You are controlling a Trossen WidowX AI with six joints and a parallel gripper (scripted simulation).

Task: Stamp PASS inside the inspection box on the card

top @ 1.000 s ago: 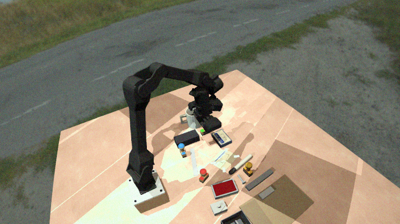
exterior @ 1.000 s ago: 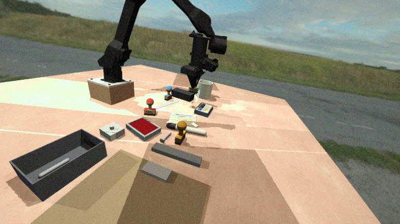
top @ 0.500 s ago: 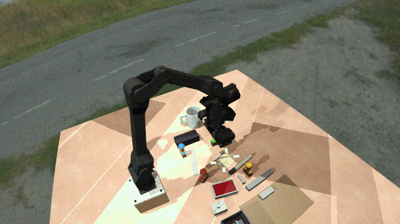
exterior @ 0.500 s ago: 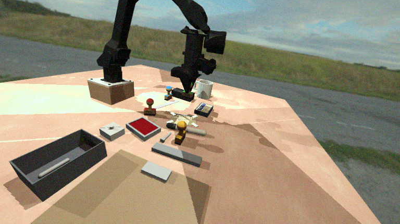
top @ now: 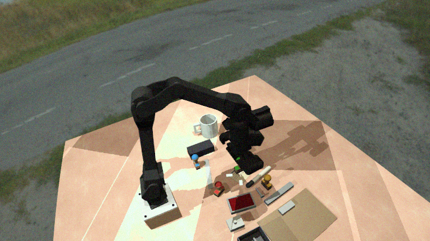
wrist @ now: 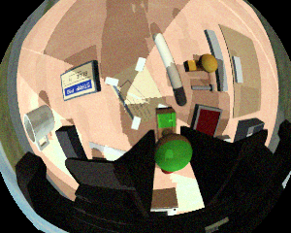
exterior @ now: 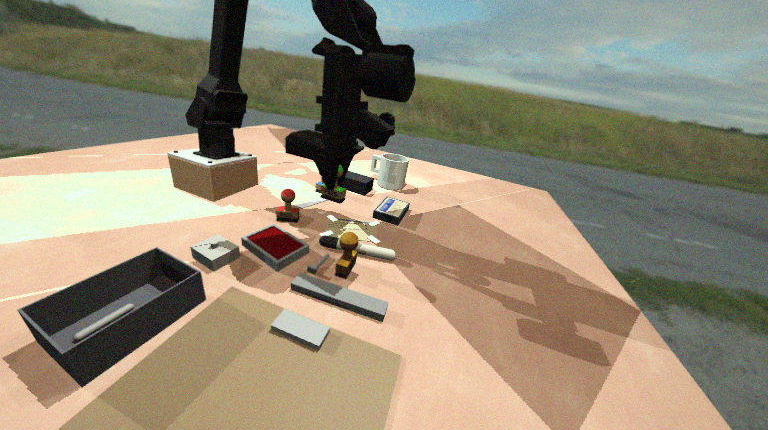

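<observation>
The red ink pad lies 90 mm below my gripper tip, 80 mm to the right of it and 60 mm behind it. Also, from my gripper tip: card 100 mm below, 30 mm to the left, 30 mm ahead; then marker 90 mm below, 50 mm ahead, 30 mm to the right; then green-knobbed stamp right at my gripper tip.
</observation>
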